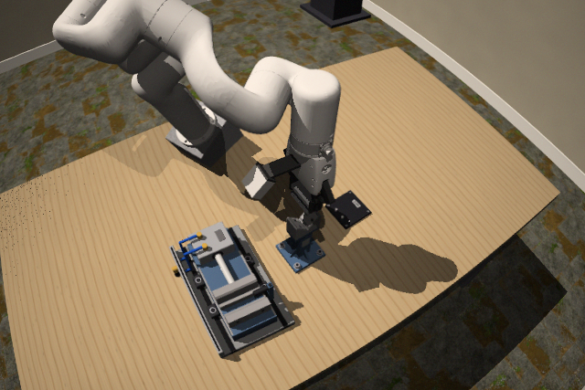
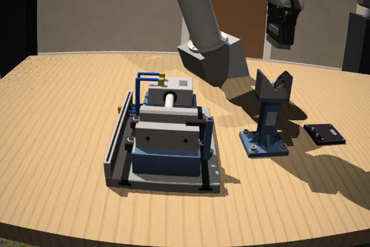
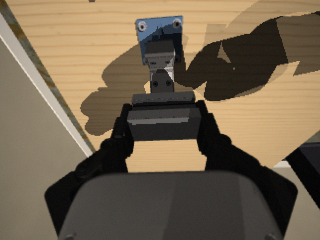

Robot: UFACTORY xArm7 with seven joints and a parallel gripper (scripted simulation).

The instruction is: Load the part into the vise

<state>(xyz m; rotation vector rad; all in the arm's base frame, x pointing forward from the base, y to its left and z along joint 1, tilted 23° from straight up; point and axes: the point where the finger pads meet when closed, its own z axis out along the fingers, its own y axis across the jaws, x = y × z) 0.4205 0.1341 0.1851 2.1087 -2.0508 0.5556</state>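
Right now the part is 10 mm to the right of my hand and 10 mm below it. Round my hand: work stop: 70 mm ahead, 160 mm to the right, 160 mm below; blue base: 240 mm below; blue stand: 190 mm below.
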